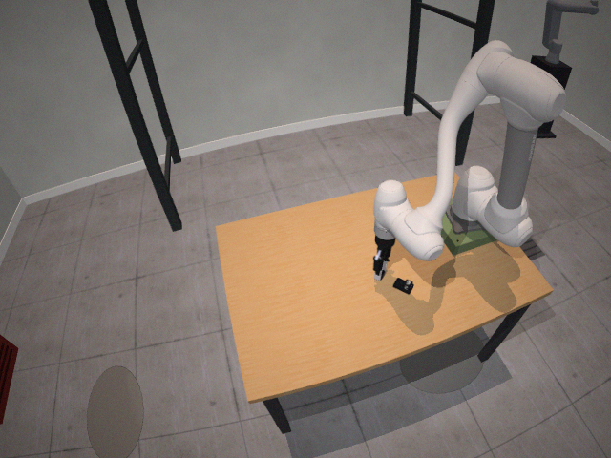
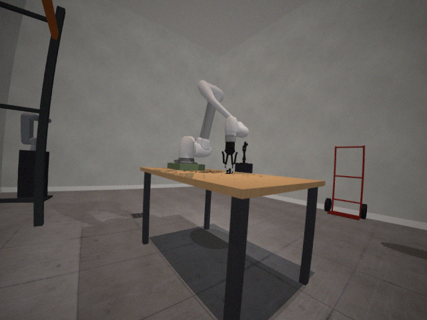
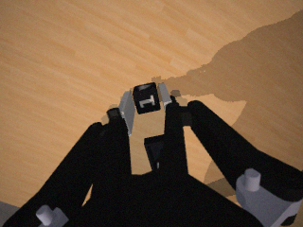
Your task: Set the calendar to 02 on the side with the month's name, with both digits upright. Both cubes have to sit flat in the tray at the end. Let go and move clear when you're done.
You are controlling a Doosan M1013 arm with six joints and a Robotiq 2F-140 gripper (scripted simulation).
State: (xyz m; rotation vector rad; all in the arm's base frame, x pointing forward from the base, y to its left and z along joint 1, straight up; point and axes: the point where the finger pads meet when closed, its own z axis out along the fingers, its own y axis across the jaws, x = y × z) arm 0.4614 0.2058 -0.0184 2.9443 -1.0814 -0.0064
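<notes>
Now: hand 3 cm above the black number cube.
</notes>
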